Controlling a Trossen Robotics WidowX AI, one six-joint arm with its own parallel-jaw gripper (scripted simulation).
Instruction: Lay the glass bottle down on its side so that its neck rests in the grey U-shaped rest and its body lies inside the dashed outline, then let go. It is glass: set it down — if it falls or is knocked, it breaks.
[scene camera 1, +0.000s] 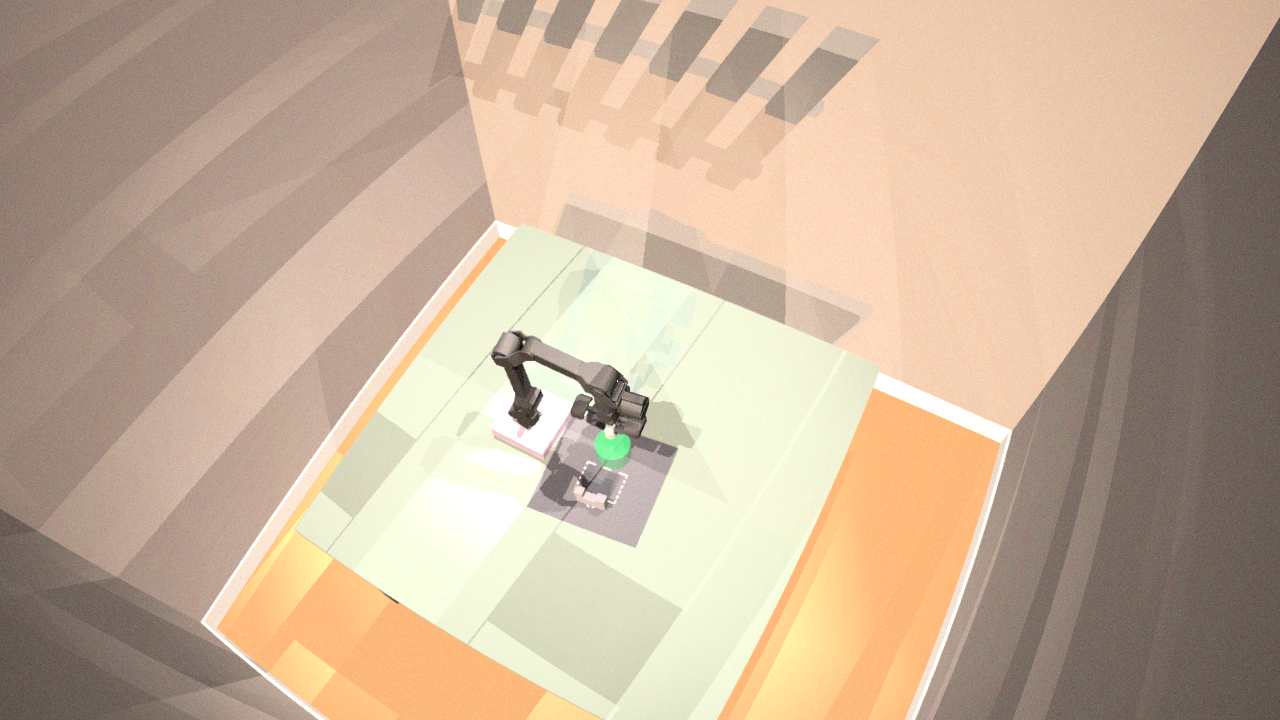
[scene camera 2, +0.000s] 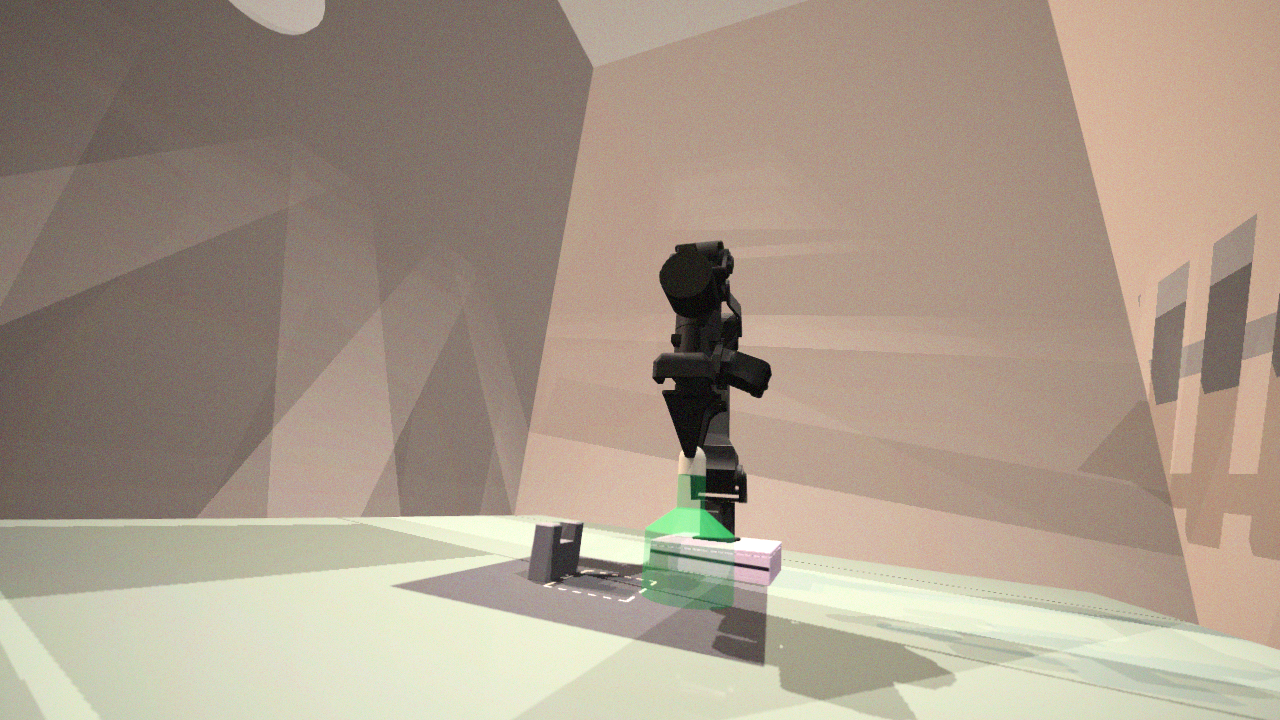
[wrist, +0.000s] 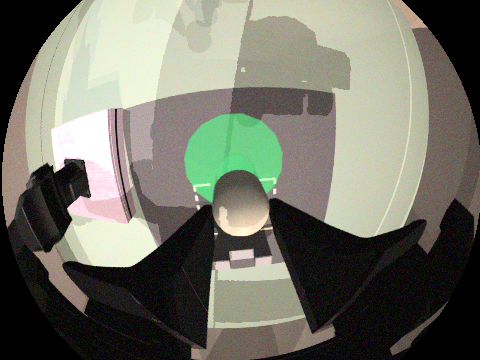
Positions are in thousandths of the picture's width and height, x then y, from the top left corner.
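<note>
My gripper is visible to me in scene camera 2 (scene camera 2: 541, 638), and I find it again at (scene camera 1: 477, 598) and at (wrist: 501, 582). There is a dark grey mat too, which I see at (scene camera 2: 576, 880), at (scene camera 1: 509, 640) and at (wrist: 326, 371). I also see a green glass bottle (scene camera 1: 479, 628).
</note>
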